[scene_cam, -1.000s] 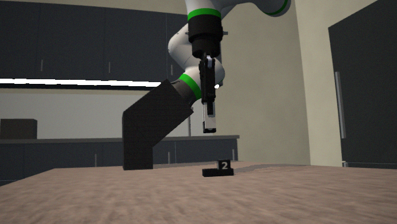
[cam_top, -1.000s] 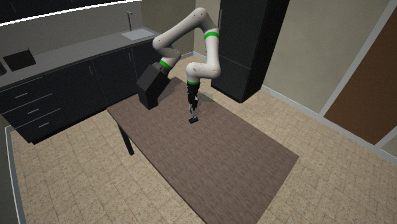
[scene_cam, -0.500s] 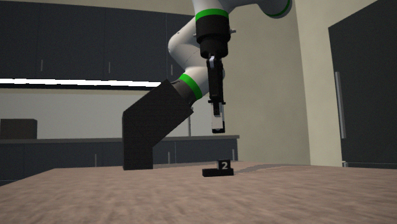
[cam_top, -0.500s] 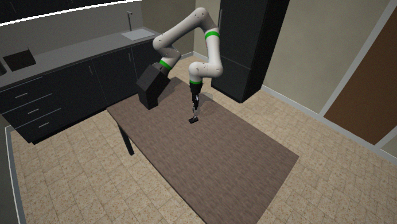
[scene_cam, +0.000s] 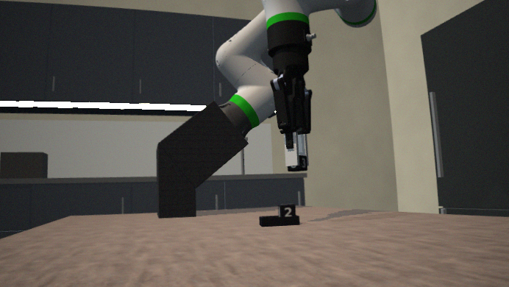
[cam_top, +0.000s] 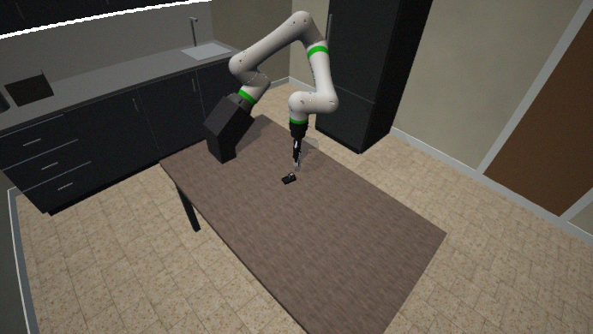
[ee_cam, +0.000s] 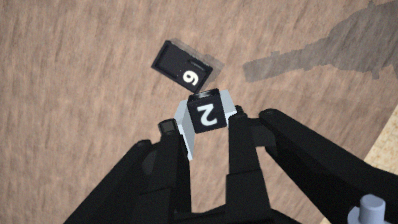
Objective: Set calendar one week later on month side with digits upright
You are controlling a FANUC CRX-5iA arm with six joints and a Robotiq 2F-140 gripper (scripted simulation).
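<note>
Right now the black tray is 140 mm below my hand, 40 mm to the right of it and 10 mm behind it. The rest, counted from my hand: cube 30 mm below.
</note>
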